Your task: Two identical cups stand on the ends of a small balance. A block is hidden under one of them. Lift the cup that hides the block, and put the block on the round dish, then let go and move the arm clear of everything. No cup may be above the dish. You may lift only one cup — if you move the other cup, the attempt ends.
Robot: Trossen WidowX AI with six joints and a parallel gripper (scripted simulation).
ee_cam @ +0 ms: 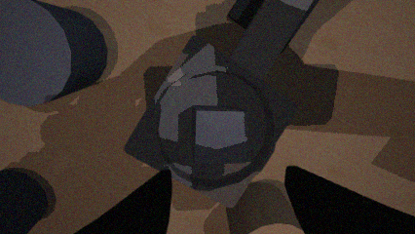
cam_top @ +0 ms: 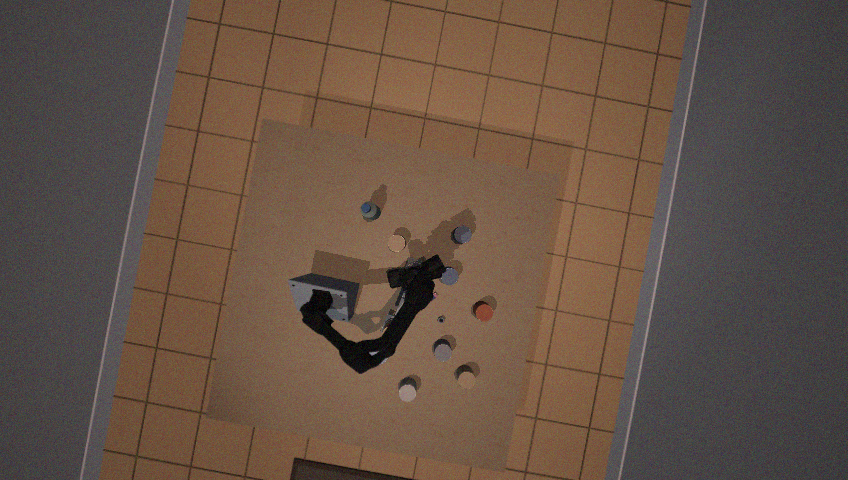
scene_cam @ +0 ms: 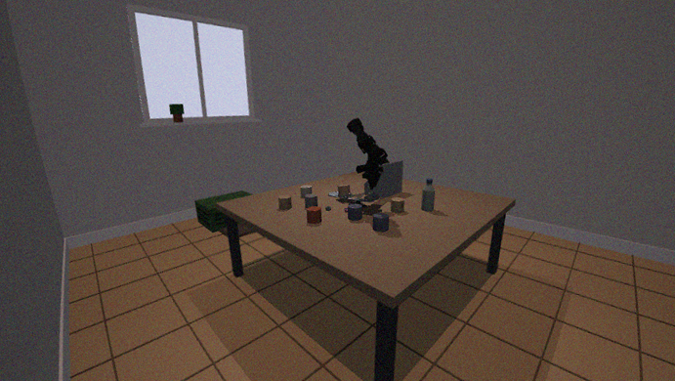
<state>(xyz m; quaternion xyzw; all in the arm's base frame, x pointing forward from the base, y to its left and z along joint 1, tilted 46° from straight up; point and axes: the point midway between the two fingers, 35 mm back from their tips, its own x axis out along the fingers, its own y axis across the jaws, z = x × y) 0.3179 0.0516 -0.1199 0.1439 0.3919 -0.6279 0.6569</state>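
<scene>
The round dish lies 120 mm behind my gripper tip, 370 mm to the right of it and 130 mm below it. The rest, counted from my gripper tip: grey lump 90 mm behind, 110 mm to the left, 120 mm below; balance 30 mm behind, 130 mm to the right, 90 mm below; bottle 210 mm behind, 220 mm to the left, 20 mm below.
</scene>
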